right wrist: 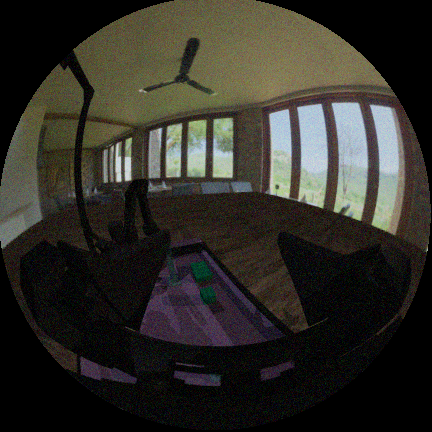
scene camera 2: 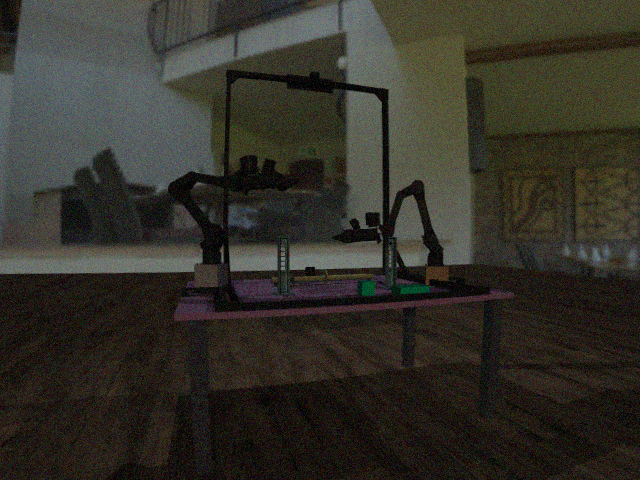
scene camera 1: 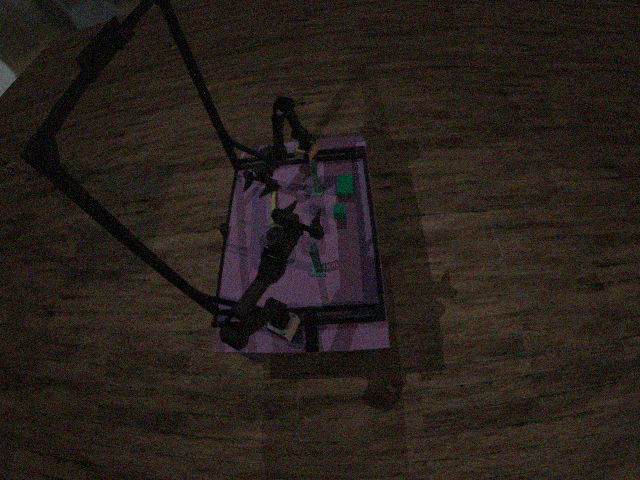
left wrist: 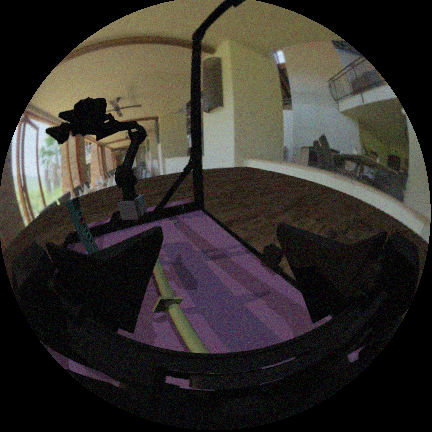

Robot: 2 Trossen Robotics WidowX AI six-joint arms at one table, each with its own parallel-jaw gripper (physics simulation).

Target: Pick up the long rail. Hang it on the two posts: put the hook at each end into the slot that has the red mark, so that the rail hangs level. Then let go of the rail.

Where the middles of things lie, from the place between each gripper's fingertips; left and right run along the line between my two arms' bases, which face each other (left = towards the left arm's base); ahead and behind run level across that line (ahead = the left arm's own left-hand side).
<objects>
The long rail [left wrist: 167, 302] is 18 cm below my left hand, 7 cm ahead of it and 6 cm to the right of it.
Right now my right hand is 25 cm past the long rail, 16 cm to the right of it and 40 cm above it.
</objects>
